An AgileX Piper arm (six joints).
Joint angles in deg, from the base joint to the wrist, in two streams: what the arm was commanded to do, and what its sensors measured. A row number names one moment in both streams.
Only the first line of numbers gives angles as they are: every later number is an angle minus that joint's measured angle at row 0.
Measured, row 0: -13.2 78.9 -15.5 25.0 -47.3 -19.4
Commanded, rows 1 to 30: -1.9 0.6 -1.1 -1.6 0.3 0.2; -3.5 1.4 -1.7 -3.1 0.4 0.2; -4.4 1.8 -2.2 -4.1 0.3 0.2; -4.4 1.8 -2.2 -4.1 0.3 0.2; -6.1 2.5 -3.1 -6.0 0.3 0.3; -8.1 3.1 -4.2 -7.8 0.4 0.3; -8.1 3.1 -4.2 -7.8 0.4 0.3; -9.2 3.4 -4.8 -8.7 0.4 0.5; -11.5 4.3 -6.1 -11.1 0.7 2.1; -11.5 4.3 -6.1 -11.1 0.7 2.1; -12.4 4.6 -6.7 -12.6 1.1 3.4; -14.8 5.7 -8.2 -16.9 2.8 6.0; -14.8 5.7 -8.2 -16.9 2.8 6.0; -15.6 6.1 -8.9 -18.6 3.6 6.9; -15.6 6.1 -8.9 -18.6 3.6 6.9; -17.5 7.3 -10.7 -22.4 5.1 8.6; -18.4 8.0 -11.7 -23.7 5.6 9.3; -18.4 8.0 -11.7 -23.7 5.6 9.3; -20.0 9.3 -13.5 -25.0 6.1 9.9; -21.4 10.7 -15.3 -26.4 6.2 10.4; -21.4 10.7 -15.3 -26.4 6.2 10.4; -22.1 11.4 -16.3 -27.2 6.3 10.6; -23.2 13.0 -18.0 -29.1 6.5 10.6; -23.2 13.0 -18.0 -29.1 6.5 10.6; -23.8 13.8 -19.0 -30.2 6.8 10.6; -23.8 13.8 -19.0 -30.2 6.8 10.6; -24.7 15.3 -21.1 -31.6 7.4 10.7; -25.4 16.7 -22.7 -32.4 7.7 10.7; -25.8 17.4 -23.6 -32.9 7.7 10.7; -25.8 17.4 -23.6 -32.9 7.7 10.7
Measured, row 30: -24.6 15.9 -21.3 -31.0 7.4 10.6
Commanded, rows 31 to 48: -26.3 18.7 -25.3 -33.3 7.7 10.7; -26.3 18.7 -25.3 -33.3 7.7 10.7; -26.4 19.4 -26.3 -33.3 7.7 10.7; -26.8 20.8 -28.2 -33.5 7.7 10.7; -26.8 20.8 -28.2 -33.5 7.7 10.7; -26.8 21.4 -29.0 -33.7 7.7 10.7; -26.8 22.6 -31.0 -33.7 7.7 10.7; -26.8 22.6 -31.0 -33.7 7.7 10.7; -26.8 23.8 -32.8 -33.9 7.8 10.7; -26.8 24.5 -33.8 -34.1 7.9 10.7; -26.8 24.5 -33.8 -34.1 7.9 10.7; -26.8 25.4 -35.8 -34.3 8.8 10.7; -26.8 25.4 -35.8 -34.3 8.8 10.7; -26.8 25.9 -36.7 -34.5 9.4 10.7; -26.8 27.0 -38.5 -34.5 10.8 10.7; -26.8 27.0 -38.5 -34.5 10.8 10.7; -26.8 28.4 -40.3 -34.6 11.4 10.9; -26.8 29.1 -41.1 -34.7 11.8 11.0
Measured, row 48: -26.4 27.6 -38.8 -34.1 10.5 10.6
